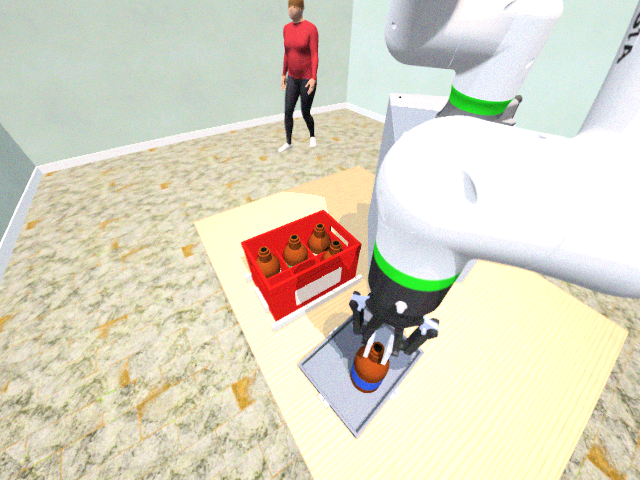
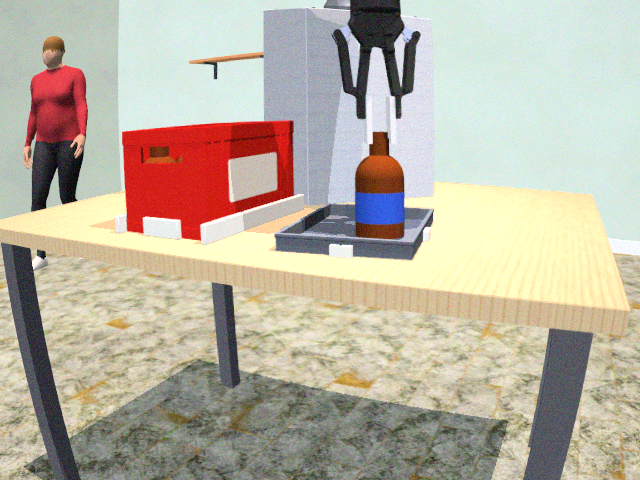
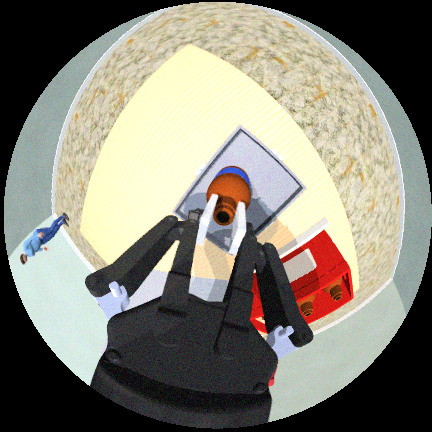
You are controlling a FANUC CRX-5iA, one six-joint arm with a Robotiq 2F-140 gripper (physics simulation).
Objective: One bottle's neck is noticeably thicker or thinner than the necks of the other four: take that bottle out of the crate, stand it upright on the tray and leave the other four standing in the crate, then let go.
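Places are measured from the arm's base along level axes (x ahead, y left, z up), in metres.
Pixels of known places: gripper, between the fingertips: [image 1: 375,353] [image 2: 379,142] [image 3: 225,208].
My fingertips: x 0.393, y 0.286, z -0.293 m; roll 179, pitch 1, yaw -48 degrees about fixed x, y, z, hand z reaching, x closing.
Note:
For each thing: its middle in the pictures, then the offset to it from my fingertips. Level surfaces: height alone.
- brown bottle with a blue label, middle of its body: [image 2: 379,183] [image 3: 228,194] [image 1: 371,363] dx -0.001, dy -0.001, dz -0.061 m
- grey tray, middle of its body: [image 2: 363,227] [image 3: 236,197] [image 1: 361,360] dx -0.007, dy -0.033, dz -0.132 m
- red crate, middle of its body: [image 2: 211,172] [image 3: 299,288] [image 1: 302,263] dx +0.034, dy -0.323, dz -0.057 m
- wooden table, height of its surface: dz -0.145 m
A brown bottle with a blue label [image 1: 369,369] [image 2: 379,178] [image 3: 229,186] is upright inside the rim of the grey tray [image 1: 330,369] [image 2: 310,246] [image 3: 270,172], near one edge. Its base is at or very close to the tray floor; a small gap is hard to judge. My gripper [image 1: 375,358] [image 2: 380,140] [image 3: 225,208] points down and is shut on its neck, with white fingertips on either side. The red crate [image 1: 281,302] [image 2: 175,201] [image 3: 336,252] holds the other bottles, standing: left [image 1: 267,265], middle [image 1: 295,254], back right [image 1: 319,242], and one partly hidden behind the crate's wall [image 1: 333,251].
White strips [image 1: 320,301] [image 2: 222,227] lie along the crate's base on the wooden table [image 1: 491,361] [image 2: 516,248]. A tall grey block [image 2: 286,103] stands behind. A person in red [image 1: 299,49] [image 2: 56,103] and a person in blue [image 3: 37,244] stand away from the table.

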